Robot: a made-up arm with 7 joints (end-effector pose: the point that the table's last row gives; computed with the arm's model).
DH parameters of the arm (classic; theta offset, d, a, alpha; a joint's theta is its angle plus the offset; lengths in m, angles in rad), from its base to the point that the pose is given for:
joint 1: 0 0.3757 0 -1.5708
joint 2: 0 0 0 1.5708
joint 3: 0 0.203 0.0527 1.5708
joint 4: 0 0 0.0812 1.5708
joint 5: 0 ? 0 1.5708
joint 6: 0 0 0.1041 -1.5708
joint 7: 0 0.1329 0 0
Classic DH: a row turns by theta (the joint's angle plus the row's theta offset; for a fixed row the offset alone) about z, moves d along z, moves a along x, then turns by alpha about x.
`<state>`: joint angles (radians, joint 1 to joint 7).
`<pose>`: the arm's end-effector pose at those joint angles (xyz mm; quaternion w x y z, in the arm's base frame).
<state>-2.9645 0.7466 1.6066 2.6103 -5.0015 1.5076 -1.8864</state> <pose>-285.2 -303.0 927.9 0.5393 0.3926 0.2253 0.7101</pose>
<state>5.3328 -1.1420 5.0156 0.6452 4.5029 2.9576 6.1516</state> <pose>-298.1 -118.2 375.3 0.3098 -0.3727 0.5889 0.6467</pose>
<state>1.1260 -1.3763 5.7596 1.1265 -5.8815 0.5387 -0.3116</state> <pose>276.6 -100.3 870.2 0.5809 -0.5177 -0.1290 -0.6148</pose>
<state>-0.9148 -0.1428 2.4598 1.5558 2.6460 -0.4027 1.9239</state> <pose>72.3 504.3 473.6 0.1514 -0.0119 0.8482 0.5074</pose>
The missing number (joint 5, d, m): 0.359
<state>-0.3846 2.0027 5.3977 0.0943 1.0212 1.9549 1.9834</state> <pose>-225.0 112.5 312.4 0.4053 -0.8244 -0.1346 -0.3714</pose>
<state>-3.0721 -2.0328 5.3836 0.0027 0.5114 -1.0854 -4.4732</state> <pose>-81.6 264.5 530.3 0.2105 -0.3778 0.4363 0.7890</pose>
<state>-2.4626 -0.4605 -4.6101 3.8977 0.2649 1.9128 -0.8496</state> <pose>94.6 308.1 861.0 0.6215 0.5443 0.3292 0.4574</pose>
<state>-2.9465 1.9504 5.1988 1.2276 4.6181 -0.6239 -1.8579</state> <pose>-51.2 325.0 -3.0 0.2162 -0.9019 -0.1646 -0.3358</pose>
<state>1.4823 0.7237 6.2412 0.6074 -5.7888 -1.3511 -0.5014</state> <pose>119.5 342.8 185.7 0.1023 -0.5856 -0.5554 -0.5815</pose>
